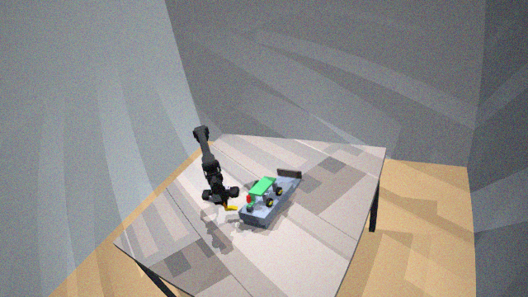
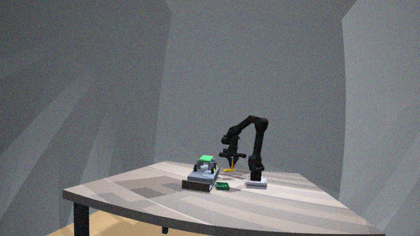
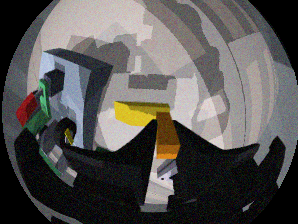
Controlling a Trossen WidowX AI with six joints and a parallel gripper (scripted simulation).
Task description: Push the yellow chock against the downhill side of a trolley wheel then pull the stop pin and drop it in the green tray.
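Now: the trolley 15 cm ahead of my gripper tip, 14 cm to the left of it and 2 cm above it. The rest, counted from my gripper tip: yellow chock: 2 cm ahead, 1 cm to the left, 1 cm below; then red-headed stop pin: 14 cm ahead, 4 cm to the left, 4 cm above; then dark end wall: 41 cm to the left, 12 cm ahead, 6 cm below.
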